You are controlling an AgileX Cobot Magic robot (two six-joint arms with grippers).
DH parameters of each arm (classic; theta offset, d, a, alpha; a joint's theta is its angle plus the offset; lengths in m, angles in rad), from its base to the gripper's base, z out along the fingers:
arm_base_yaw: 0 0.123 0 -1.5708
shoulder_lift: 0.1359 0 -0.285 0
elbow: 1.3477 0 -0.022 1.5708
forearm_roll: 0 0.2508 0 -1.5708
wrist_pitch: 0 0 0.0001 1.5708
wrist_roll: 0 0.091 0 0
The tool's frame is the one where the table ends.
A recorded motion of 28 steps. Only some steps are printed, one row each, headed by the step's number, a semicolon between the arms.
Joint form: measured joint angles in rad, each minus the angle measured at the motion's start. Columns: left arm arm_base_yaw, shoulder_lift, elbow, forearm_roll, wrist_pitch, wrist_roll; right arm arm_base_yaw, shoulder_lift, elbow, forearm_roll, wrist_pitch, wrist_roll.
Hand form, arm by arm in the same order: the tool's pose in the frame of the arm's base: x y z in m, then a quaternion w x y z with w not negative. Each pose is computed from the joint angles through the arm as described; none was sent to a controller.
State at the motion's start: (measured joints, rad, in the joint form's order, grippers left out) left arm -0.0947 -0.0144 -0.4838 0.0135 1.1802 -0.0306; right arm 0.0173 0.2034 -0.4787 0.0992 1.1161 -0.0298
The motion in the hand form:
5: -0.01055 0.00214 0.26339 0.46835 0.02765 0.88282 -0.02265; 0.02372 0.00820 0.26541 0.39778 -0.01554 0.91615 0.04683
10: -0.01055 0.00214 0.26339 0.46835 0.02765 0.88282 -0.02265; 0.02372 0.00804 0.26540 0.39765 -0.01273 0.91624 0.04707
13: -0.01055 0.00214 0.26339 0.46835 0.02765 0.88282 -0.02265; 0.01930 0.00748 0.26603 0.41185 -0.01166 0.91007 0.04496
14: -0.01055 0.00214 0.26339 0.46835 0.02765 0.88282 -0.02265; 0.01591 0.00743 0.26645 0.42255 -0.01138 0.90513 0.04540
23: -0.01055 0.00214 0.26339 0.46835 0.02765 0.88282 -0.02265; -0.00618 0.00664 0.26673 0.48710 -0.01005 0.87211 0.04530
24: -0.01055 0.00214 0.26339 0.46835 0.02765 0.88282 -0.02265; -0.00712 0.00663 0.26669 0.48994 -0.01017 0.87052 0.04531
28: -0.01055 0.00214 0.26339 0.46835 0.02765 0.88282 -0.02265; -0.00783 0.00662 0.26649 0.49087 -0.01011 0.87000 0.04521
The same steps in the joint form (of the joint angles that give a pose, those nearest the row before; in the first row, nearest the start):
5: 0.0000 0.0000 0.0000 0.0000 0.0000 0.0000; 0.0001 -0.0018 0.0000 -0.0038 0.0000 0.0085
10: 0.0000 0.0000 0.0000 0.0000 0.0000 0.0000; 0.0000 -0.0018 0.0000 -0.0058 0.0000 0.0147
13: 0.0000 0.0000 0.0000 0.0000 0.0000 0.0000; 0.0000 -0.0329 0.0000 -0.0117 0.0000 0.0186
14: 0.0000 0.0000 0.0000 0.0000 0.0000 0.0000; 0.0000 -0.0566 0.0000 -0.0116 0.0000 0.0202
23: 0.0000 0.0000 0.0000 0.0000 0.0000 0.0000; 0.0000 -0.2081 0.0000 -0.0169 0.0060 0.0298
24: 0.0000 0.0000 0.0000 0.0000 0.0000 0.0000; -0.0001 -0.2147 0.0000 -0.0168 0.0060 0.0297
28: 0.0000 0.0000 0.0000 0.0000 0.0000 0.0000; -0.0004 -0.2189 0.0000 -0.0169 0.0081 0.0298

